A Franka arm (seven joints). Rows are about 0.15 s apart.
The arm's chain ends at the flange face. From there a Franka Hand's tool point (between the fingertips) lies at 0.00 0.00 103.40 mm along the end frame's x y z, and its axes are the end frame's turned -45 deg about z.
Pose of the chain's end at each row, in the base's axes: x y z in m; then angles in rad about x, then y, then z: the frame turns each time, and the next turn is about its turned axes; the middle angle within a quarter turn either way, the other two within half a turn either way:
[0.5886 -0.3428 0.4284 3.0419 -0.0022 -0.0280]
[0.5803 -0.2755 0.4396 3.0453 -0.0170 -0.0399]
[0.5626 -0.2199 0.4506 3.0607 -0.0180 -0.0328]
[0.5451 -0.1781 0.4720 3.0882 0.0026 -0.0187]
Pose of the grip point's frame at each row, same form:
[0.5884 -0.3531 0.3255 3.0419 -0.0022 -0.8134]
[0.5785 -0.2854 0.3367 3.0453 -0.0170 -0.8253]
[0.5607 -0.2283 0.3476 3.0607 -0.0180 -0.8182]
[0.5454 -0.1836 0.3687 3.0882 0.0026 -0.8041]

